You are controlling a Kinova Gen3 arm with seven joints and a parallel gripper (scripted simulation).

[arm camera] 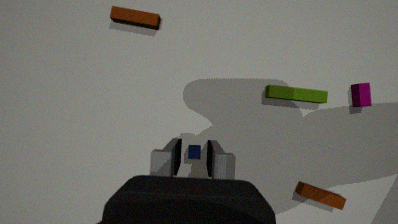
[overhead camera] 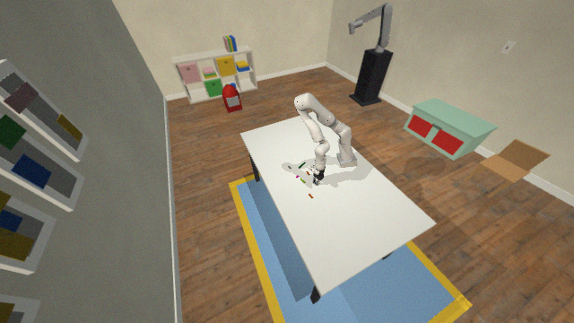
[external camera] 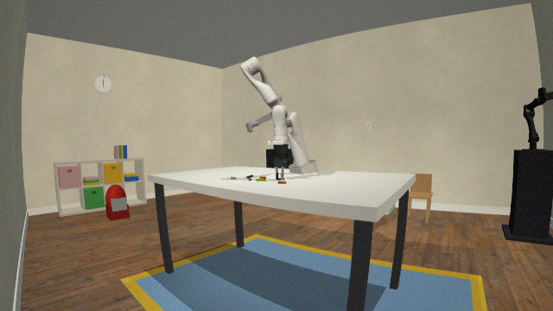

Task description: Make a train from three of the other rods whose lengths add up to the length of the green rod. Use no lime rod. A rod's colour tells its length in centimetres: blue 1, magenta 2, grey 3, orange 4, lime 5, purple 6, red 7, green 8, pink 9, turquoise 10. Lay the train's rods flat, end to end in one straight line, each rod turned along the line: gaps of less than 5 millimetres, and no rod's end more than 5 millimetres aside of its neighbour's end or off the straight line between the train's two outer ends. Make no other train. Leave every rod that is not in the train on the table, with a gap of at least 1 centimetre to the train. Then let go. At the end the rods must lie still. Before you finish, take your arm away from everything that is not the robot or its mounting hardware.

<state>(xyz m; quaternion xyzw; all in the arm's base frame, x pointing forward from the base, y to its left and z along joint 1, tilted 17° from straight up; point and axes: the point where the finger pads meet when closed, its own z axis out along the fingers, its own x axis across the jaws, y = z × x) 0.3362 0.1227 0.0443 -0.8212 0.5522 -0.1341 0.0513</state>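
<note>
The blue rod lies 1 cm below my hand. Round my hand: green rod 21 cm to the right, 2 cm ahead, 1 cm below; lime rod 8 cm ahead, 6 cm to the right, 1 cm below; magenta rod 11 cm to the right, 10 cm ahead, 1 cm below.
</note>
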